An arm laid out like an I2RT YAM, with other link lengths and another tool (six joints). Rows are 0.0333 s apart.
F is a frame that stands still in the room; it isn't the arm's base.
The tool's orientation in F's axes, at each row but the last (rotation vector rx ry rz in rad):
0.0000, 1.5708, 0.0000
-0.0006, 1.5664, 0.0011
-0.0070, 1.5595, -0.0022
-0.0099, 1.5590, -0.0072
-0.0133, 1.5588, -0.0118
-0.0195, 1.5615, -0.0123
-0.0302, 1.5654, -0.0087
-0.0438, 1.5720, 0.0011
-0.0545, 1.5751, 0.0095
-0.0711, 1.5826, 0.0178
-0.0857, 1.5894, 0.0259
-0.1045, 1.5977, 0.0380
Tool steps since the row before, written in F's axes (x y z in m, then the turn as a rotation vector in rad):
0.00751, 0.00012, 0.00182, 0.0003, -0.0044, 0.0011
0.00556, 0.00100, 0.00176, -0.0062, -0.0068, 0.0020
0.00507, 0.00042, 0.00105, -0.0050, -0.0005, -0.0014
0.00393, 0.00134, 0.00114, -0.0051, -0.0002, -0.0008
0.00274, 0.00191, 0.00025, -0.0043, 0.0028, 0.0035
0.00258, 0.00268, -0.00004, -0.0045, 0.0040, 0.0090
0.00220, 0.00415, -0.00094, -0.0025, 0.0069, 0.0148
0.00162, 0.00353, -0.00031, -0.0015, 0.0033, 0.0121
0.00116, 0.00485, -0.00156, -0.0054, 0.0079, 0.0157
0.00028, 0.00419, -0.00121, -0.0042, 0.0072, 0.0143
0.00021, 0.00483, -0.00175, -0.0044, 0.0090, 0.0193
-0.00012, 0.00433, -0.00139, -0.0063, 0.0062, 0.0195
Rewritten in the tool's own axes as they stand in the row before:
-0.00182, 0.00012, 0.00751, -0.0011, -0.0044, 0.0003
-0.00174, 0.00099, 0.00557, -0.0020, -0.0068, -0.0062
-0.00100, 0.00040, 0.00508, 0.0013, -0.0005, -0.0050
-0.00111, 0.00132, 0.00395, 0.0007, -0.0002, -0.0051
-0.00025, 0.00190, 0.00274, -0.0036, 0.0027, -0.0043
0.00001, 0.00267, 0.00259, -0.0091, 0.0038, -0.0044
0.00085, 0.00414, 0.00225, -0.0150, 0.0066, -0.0023
0.00021, 0.00349, 0.00172, -0.0122, 0.0030, -0.0014
0.00142, 0.00484, 0.00136, -0.0159, 0.0077, -0.0052
0.00106, 0.00421, 0.00053, -0.0145, 0.0069, -0.0040
0.00156, 0.00486, 0.00059, -0.0196, 0.0086, -0.0042
0.00120, 0.00438, 0.00031, -0.0196, 0.0059, -0.0063

